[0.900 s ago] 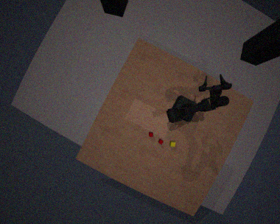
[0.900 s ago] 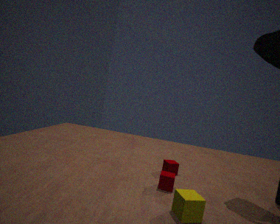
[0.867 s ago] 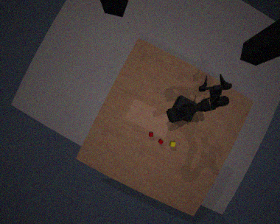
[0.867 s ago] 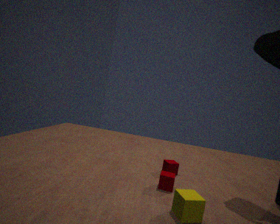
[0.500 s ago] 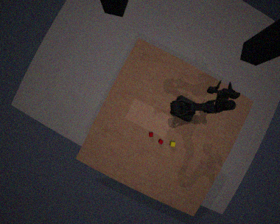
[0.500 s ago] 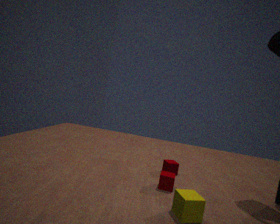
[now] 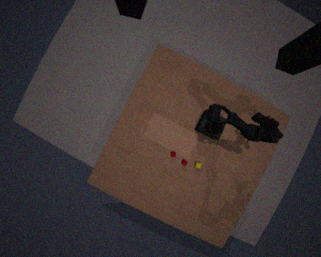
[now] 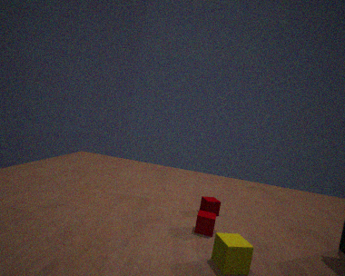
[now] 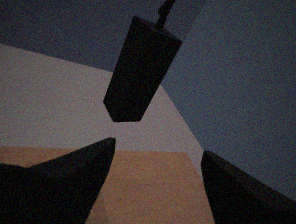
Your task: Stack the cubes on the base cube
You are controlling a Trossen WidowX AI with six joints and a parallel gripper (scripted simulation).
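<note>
My gripper tip is now 440 mm short of the yellow base cube, 280 mm to the left of it and 280 mm above it.
</note>
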